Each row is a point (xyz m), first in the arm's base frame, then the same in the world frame.
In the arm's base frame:
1: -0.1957 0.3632 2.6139
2: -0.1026 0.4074 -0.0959
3: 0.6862 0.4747 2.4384
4: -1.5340 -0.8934 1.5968
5: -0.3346 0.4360 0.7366
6: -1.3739 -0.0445 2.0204
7: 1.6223 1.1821 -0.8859
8: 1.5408 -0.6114 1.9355
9: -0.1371 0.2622 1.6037
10: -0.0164 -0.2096 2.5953
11: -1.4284 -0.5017 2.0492
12: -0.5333 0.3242 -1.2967
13: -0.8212 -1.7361 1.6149
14: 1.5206 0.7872 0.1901
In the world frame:
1: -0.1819 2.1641 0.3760
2: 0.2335 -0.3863 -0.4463
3: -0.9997 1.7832 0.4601
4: 1.1844 1.8822 -1.1919
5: 0.3090 0.4267 -0.1618
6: 1.0373 1.9829 -0.2465
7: -1.2257 -1.7165 0.1020
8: -1.8540 1.4699 -0.6953
9: -0.0625 1.2443 -0.0408
10: -0.4129 2.2846 -0.1651
11: 1.0379 2.1607 -0.6721
12: 0.8682 -1.3868 -0.9265
13: 0.3974 2.0080 -1.9556
14: -1.3665 -0.5750 0.0688

